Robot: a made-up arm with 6 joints. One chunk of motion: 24 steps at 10 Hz.
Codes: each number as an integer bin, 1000 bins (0 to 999) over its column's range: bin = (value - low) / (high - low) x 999, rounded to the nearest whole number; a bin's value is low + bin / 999 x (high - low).
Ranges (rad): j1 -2.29..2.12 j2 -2.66..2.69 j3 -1.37..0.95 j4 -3..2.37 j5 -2.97..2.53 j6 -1.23..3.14
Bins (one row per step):
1: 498 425 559 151 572 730
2: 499 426 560 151 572 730
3: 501 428 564 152 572 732
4: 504 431 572 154 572 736
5: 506 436 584 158 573 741
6: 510 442 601 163 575 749
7: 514 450 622 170 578 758
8: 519 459 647 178 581 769
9: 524 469 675 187 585 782
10: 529 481 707 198 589 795
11: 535 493 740 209 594 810
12: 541 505 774 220 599 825
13: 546 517 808 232 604 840
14: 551 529 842 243 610 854
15: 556 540 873 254 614 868
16: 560 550 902 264 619 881
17: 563 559 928 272 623 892
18: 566 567 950 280 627 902
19: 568 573 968 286 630 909
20: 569 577 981 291 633 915
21: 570 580 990 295 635 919
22: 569 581 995 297 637 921
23: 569 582 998 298 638 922
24: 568 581 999 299 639 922
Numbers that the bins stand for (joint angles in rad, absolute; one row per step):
1: -0.0916 -0.3840 -0.0718 -2.1883 0.1791 1.9633
2: -0.0872 -0.3786 -0.0695 -2.1883 0.1791 1.9633
3: -0.0784 -0.3679 -0.0602 -2.1829 0.1791 1.9720
4: -0.0651 -0.3518 -0.0416 -2.1722 0.1791 1.9895
5: -0.0563 -0.3251 -0.0138 -2.1507 0.1847 2.0114
6: -0.0386 -0.2929 0.0257 -2.1238 0.1957 2.0464
7: -0.0210 -0.2501 0.0745 -2.0862 0.2122 2.0858
8: 0.0011 -0.2019 0.1325 -2.0432 0.2287 2.1339
9: 0.0232 -0.1483 0.1976 -1.9948 0.2507 2.1908
10: 0.0452 -0.0841 0.2719 -1.9357 0.2727 2.2476
11: 0.0717 -0.0198 0.3485 -1.8765 0.3003 2.3132
12: 0.0982 0.0445 0.4275 -1.8174 0.3278 2.3789
13: 0.1203 0.1087 0.5064 -1.7529 0.3553 2.4445
14: 0.1423 0.1730 0.5854 -1.6938 0.3884 2.5057
15: 0.1644 0.2319 0.6574 -1.6347 0.4104 2.5670
16: 0.1821 0.2854 0.7247 -1.5809 0.4379 2.6238
17: 0.1953 0.3336 0.7851 -1.5379 0.4599 2.6719
18: 0.2086 0.3765 0.8362 -1.4949 0.4820 2.7157
19: 0.2174 0.4086 0.8780 -1.4626 0.4985 2.7463
20: 0.2218 0.4300 0.9082 -1.4358 0.5150 2.7726
21: 0.2262 0.4461 0.9291 -1.4143 0.5260 2.7901
22: 0.2218 0.4515 0.9407 -1.4035 0.5370 2.7988
23: 0.2218 0.4568 0.9477 -1.3981 0.5425 2.8032
24: 0.2174 0.4515 0.9500 -1.3928 0.5480 2.8032

